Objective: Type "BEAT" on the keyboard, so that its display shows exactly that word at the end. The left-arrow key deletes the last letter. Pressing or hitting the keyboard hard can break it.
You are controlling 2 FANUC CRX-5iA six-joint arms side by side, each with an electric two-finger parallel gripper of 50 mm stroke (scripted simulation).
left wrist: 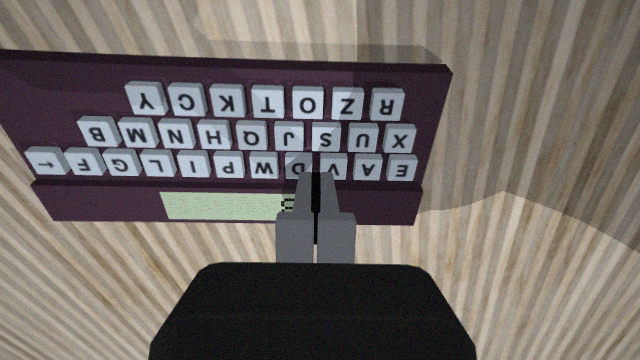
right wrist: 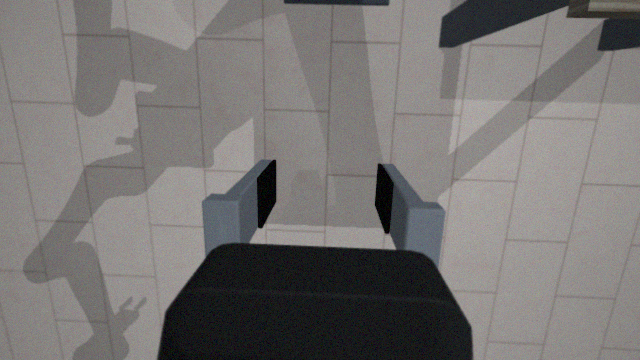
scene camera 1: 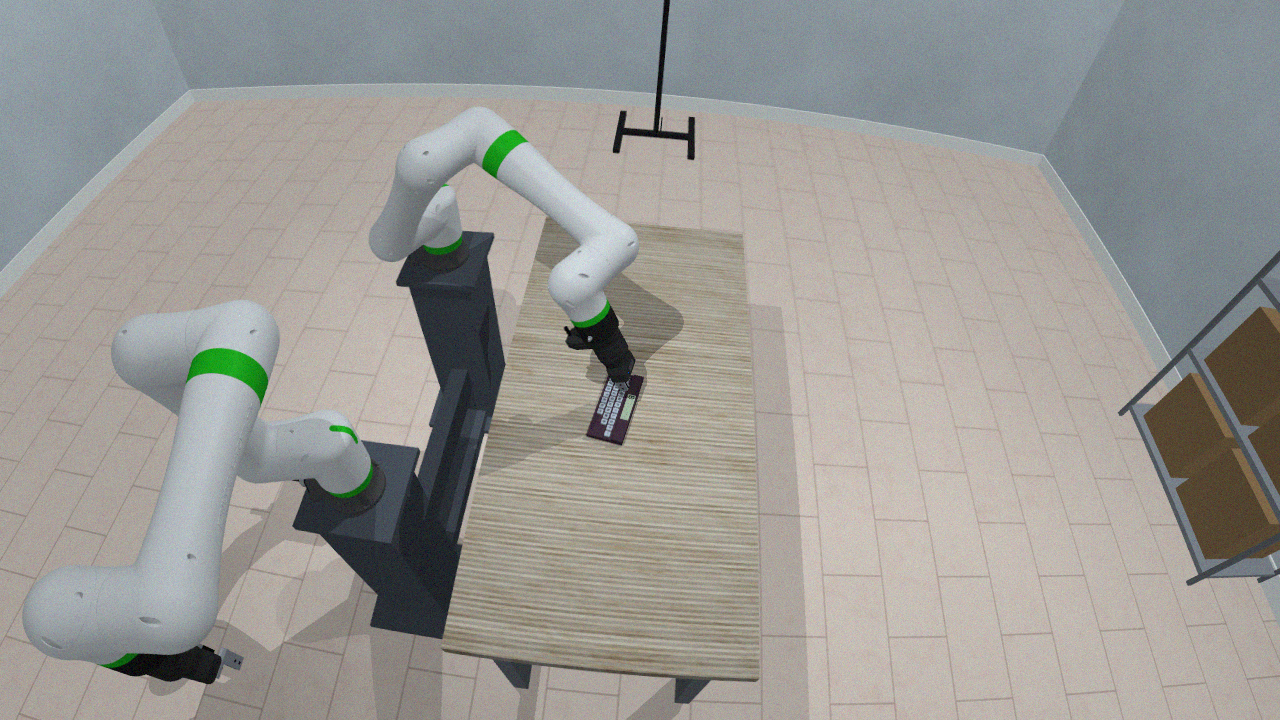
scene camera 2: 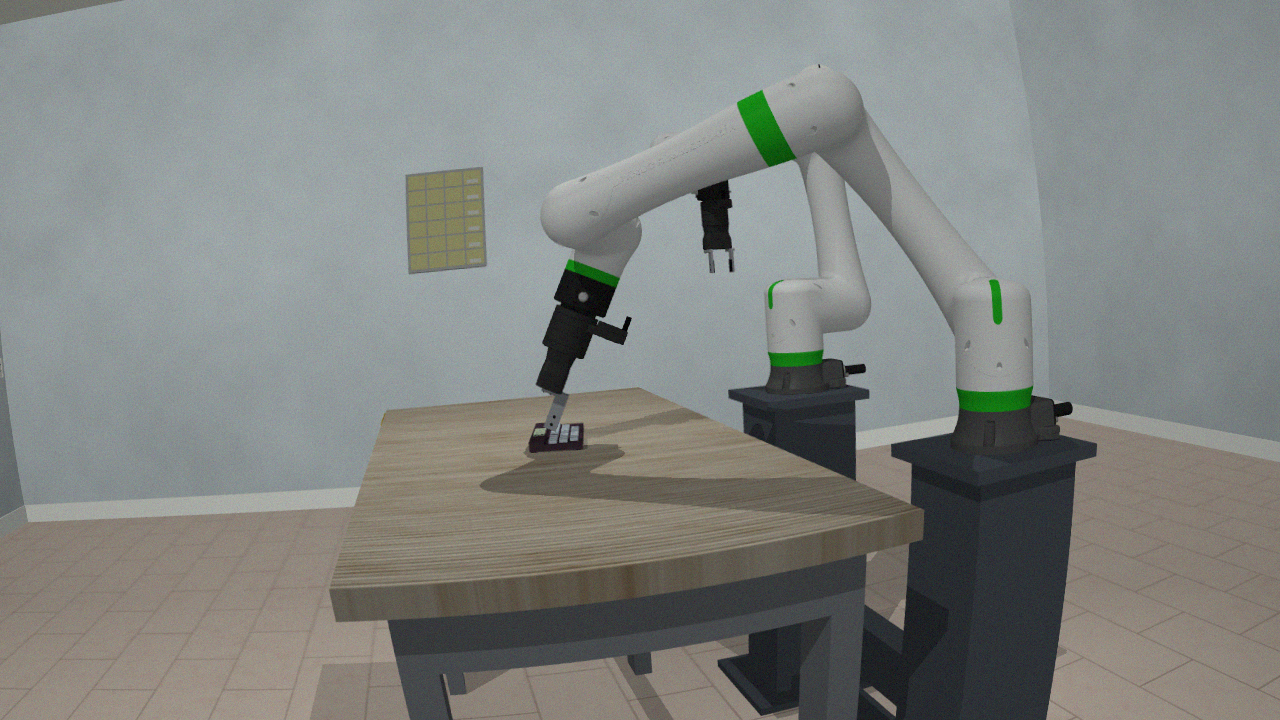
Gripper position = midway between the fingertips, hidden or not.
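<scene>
There is a left-arrow key [left wrist: 46, 160] that I can see. My right gripper [scene camera 1: 225, 659] is visible to me as well, and I find it again in the right wrist view [right wrist: 326, 182] and in scene camera 2 [scene camera 2: 722, 272]. And my left gripper [scene camera 2: 549, 428] is here too, showing also in scene camera 1 [scene camera 1: 624, 388] and in the left wrist view [left wrist: 315, 193].
</scene>
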